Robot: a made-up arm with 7 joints. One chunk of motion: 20 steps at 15 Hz.
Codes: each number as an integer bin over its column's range. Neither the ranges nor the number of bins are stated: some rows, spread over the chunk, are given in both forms.
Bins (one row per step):
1: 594 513 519 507 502 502
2: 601 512 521 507 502 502
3: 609 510 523 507 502 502
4: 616 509 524 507 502 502
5: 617 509 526 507 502 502
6: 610 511 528 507 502 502
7: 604 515 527 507 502 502
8: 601 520 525 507 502 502
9: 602 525 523 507 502 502
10: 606 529 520 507 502 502
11: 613 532 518 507 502 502
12: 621 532 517 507 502 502
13: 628 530 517 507 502 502
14: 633 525 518 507 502 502
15: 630 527 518 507 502 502
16: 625 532 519 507 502 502
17: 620 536 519 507 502 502
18: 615 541 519 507 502 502
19: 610 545 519 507 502 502
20: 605 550 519 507 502 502
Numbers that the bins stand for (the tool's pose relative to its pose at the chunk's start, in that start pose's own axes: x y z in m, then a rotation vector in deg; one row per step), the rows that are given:
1: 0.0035 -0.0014 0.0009 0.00 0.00 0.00
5: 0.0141 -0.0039 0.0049 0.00 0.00 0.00
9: 0.0072 0.0063 0.0032 0.00 0.00 0.00
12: 0.0159 0.0108 -0.0002 0.00 0.00 0.00
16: 0.0178 0.0108 0.0009 0.00 0.00 0.00
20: 0.0086 0.0224 0.0009 0.00 0.00 0.00
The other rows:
2: 0.0067 -0.0020 0.0021 0.00 0.00 0.00
3: 0.0104 -0.0033 0.0032 0.00 0.00 0.00
4: 0.0136 -0.0039 0.0037 0.00 0.00 0.00
6: 0.0109 -0.0026 0.0060 0.00 0.00 0.00
7: 0.0081 -0.0001 0.0054 0.00 0.00 0.00
8: 0.0067 0.0031 0.0043 0.00 0.00 0.00
10: 0.0090 0.0089 0.0015 0.00 0.00 0.00
11: 0.0123 0.0108 0.0004 0.00 0.00 0.00
13: 0.0192 0.0095 -0.0002 0.00 0.00 0.00
14: 0.0215 0.0063 0.0004 0.00 0.00 0.00
15: 0.0201 0.0076 0.0004 0.00 0.00 0.00
17: 0.0155 0.0134 0.0009 0.00 0.00 0.00
18: 0.0132 0.0166 0.0009 0.00 0.00 0.00
19: 0.0109 0.0191 0.0009 0.00 0.00 0.00

